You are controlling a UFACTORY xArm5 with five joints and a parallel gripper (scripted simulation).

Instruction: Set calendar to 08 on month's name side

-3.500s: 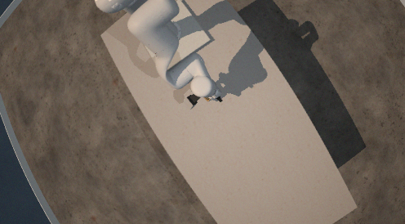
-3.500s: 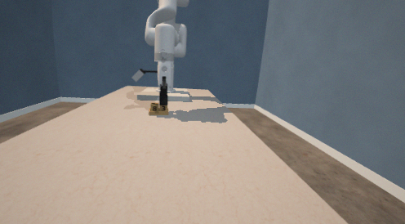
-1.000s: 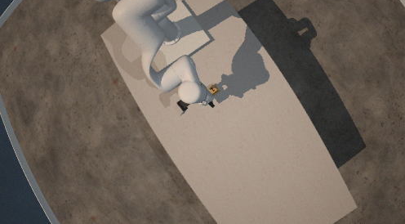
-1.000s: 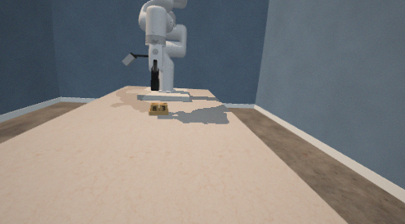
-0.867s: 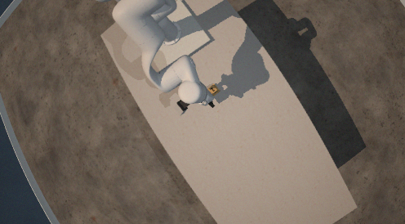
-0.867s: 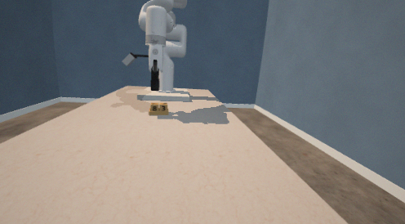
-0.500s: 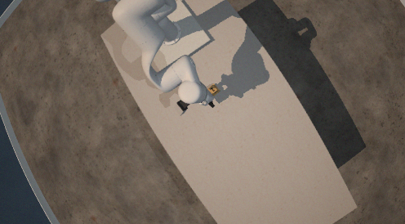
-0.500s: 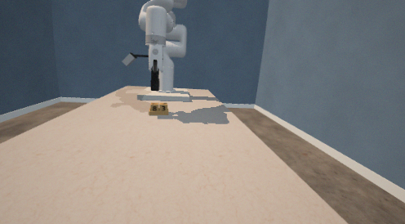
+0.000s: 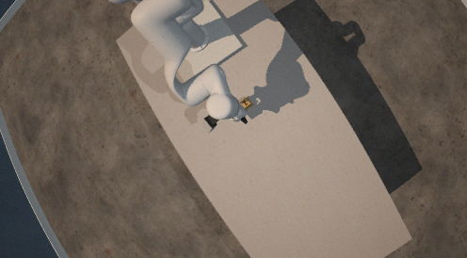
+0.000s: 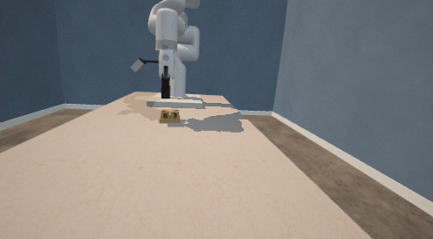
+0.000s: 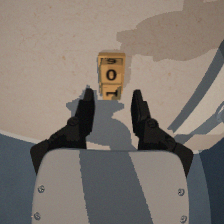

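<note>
Now: the wooden calendar tray 100 mm below my hand and 20 mm to the left of it.
</note>
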